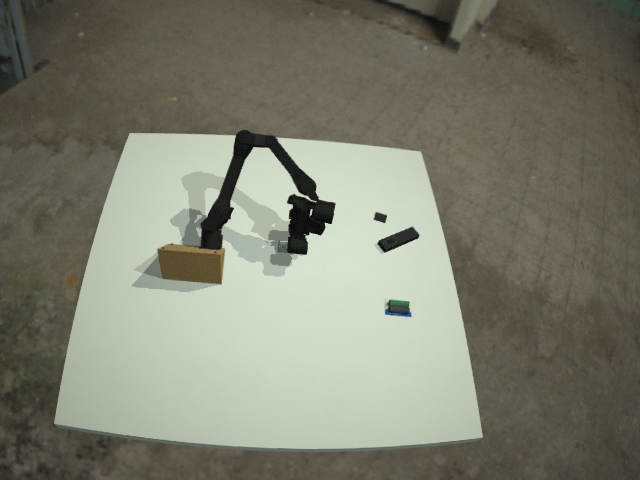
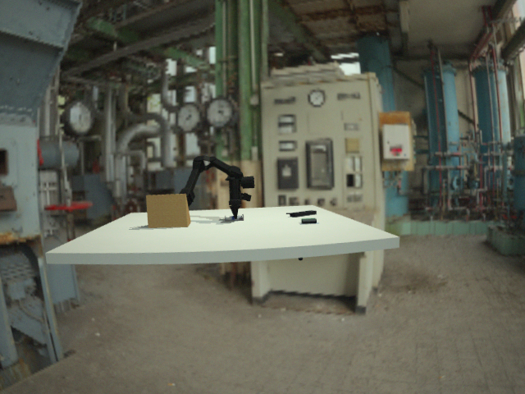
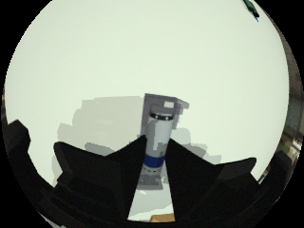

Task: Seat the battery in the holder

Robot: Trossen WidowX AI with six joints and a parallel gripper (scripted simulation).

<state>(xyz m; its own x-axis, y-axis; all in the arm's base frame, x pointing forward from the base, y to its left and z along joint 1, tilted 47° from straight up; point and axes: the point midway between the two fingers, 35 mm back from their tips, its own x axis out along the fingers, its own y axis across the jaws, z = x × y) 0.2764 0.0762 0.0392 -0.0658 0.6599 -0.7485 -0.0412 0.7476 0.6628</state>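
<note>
Now: the white battery 1 cm above my gripper tip. From my gripper tip the other things lie so: long black block 37 cm ahead, 10 cm to the left, 1 cm above.
</note>
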